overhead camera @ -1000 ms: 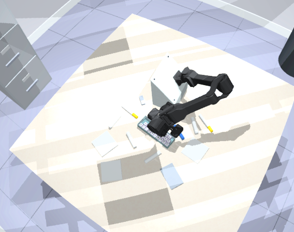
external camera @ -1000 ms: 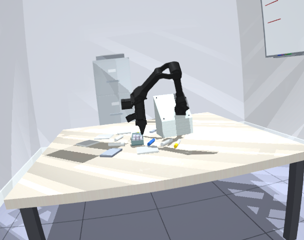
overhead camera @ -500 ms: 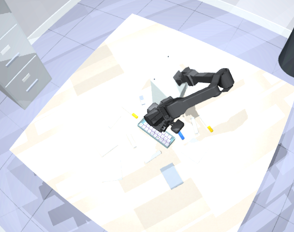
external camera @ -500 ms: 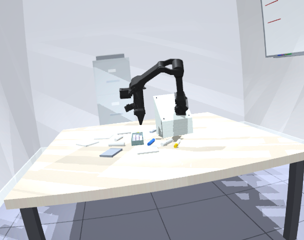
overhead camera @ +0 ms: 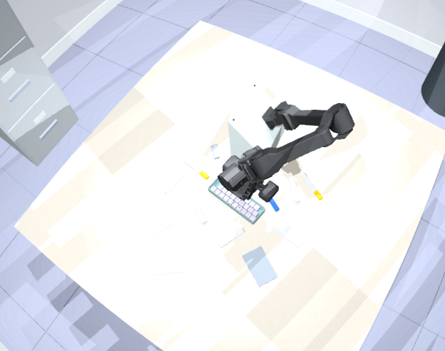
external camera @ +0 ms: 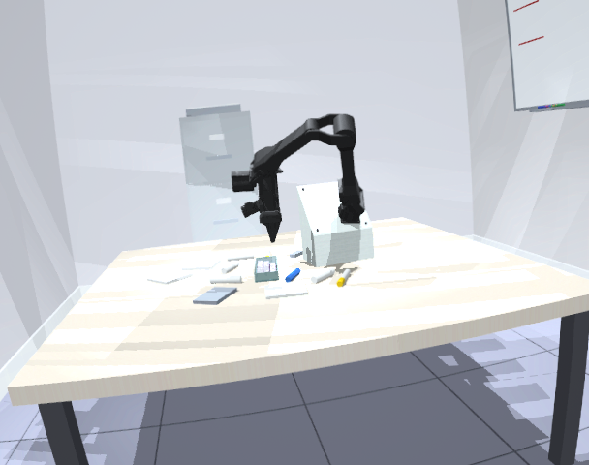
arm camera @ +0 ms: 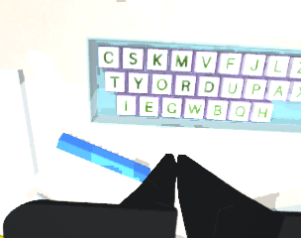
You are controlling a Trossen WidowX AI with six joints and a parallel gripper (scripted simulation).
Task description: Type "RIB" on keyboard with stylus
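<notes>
My gripper tip is 9 cm above the blue stylus, 6 cm past it and 3 cm to the right of it. The rest, counted from my gripper tip: small grey block 22 cm to the right, 10 cm behind, 9 cm below.
</notes>
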